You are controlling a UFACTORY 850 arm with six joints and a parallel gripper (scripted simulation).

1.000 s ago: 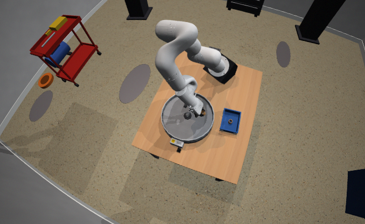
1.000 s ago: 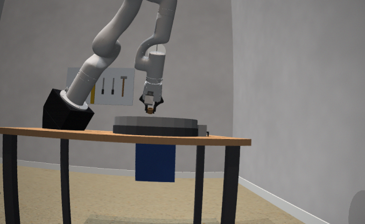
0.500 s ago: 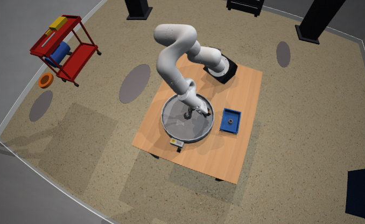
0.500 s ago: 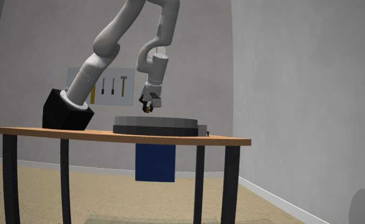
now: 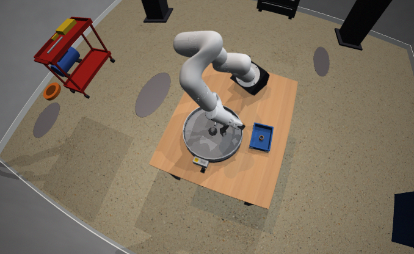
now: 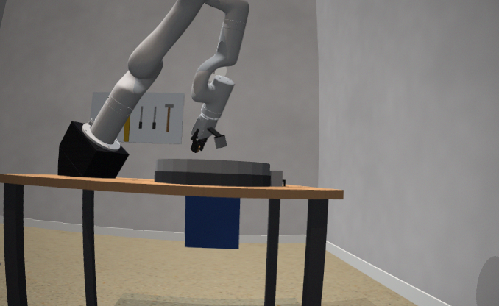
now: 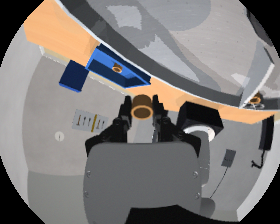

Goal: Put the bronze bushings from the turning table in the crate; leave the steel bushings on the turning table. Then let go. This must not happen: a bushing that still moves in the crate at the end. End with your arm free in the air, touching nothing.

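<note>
The blue crate lies 17 cm to the left of my hand, 13 cm below it and 1 cm ahead of it. From my hand the other things lie so: grey turning table: 18 cm to the right, 10 cm below, 3 cm ahead.
</note>
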